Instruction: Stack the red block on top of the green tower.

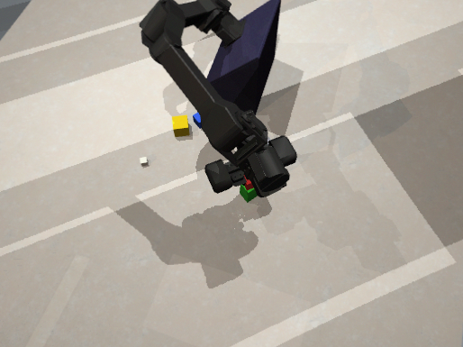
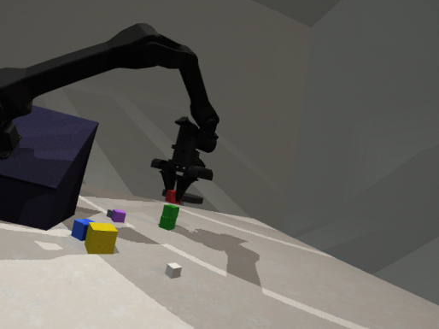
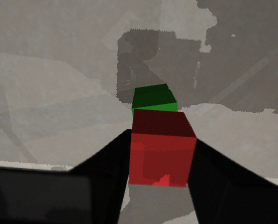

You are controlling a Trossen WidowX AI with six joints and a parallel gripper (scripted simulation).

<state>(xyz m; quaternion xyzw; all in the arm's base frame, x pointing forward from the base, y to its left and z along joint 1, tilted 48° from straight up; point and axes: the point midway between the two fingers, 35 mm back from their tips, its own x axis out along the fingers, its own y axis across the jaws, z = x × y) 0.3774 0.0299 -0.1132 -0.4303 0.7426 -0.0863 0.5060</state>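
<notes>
Now: the purple block 13 cm behind my gripper tip, 6 cm below it and 1 cm to the right of it. From my gripper tip the other things lie so: small grey block (15 cm behind, 7 cm below, 2 cm to the left); then red block (1 cm above); then blue block (18 cm behind, 16 cm to the right, 6 cm below).
</notes>
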